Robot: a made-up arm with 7 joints.
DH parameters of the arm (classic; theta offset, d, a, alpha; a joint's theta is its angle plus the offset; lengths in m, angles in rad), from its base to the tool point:
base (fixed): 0 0 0 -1.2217
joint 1: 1.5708 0 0 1.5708
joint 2: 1.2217 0 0 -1.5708
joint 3: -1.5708 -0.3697 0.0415 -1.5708
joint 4: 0 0 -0.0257 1.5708
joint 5: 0 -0.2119 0 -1.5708
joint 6: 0 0 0 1.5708
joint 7: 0 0 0 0
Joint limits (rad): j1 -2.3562..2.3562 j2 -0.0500..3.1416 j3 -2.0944..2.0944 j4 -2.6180..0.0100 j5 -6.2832..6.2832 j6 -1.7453..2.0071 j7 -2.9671..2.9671
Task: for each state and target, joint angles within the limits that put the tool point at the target. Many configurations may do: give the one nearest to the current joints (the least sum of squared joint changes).
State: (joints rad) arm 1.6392 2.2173 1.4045 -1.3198 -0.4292 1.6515 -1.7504
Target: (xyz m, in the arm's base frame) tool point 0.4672 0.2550 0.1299
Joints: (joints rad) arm 1.4609 2.5660 1.4892 -0.9824 -0.4292 1.6515 -1.7504
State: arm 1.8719 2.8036 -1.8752 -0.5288 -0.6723 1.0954 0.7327
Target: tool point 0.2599 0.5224 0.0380
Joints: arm 2.1380 2.5978 -1.7901 -0.3382 -0.6723 1.0954 0.7327
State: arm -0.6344 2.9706 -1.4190 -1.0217 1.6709 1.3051 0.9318
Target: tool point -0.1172 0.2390 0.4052
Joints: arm -0.6398 3.1416 -1.2260 -1.4758 1.6709 1.3051 0.9318
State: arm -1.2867 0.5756 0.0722 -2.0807 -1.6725 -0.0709 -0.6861
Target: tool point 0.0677 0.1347 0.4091
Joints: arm -2.1431 1.0251 0.2285 -1.7647 -1.6725 -0.0709 -0.6861
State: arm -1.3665 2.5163 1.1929 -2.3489 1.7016 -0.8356 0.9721
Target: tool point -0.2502 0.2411 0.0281
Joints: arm -1.7920 2.0365 1.5699 -2.2074 1.7016 -0.8356 0.9721
